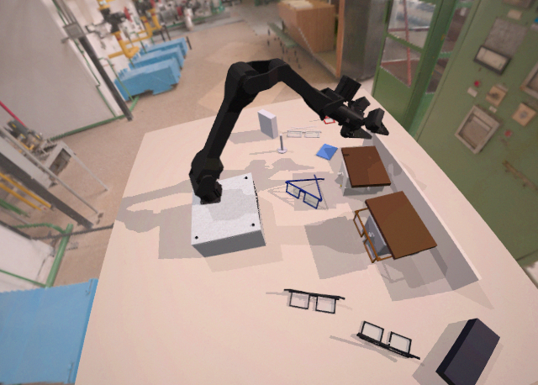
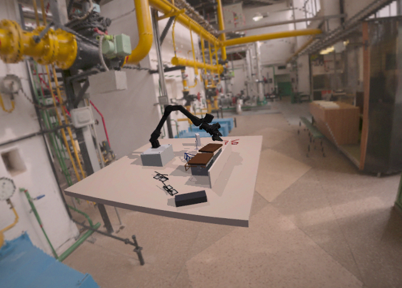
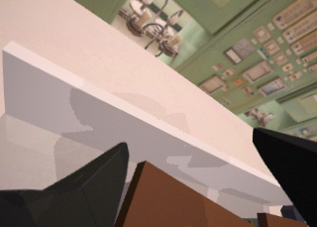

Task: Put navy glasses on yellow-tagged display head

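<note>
Now: the white peg stand 330 mm behind my gripper tip, 150 mm to the left of it and 130 mm below it. The rest, counted from my gripper tip: back panel (60 mm ahead, 170 mm to the right, 100 mm below); blue card (140 mm behind, 110 mm to the left, 150 mm below); dark box (50 mm ahead, 610 mm to the right, 140 mm below).
</note>
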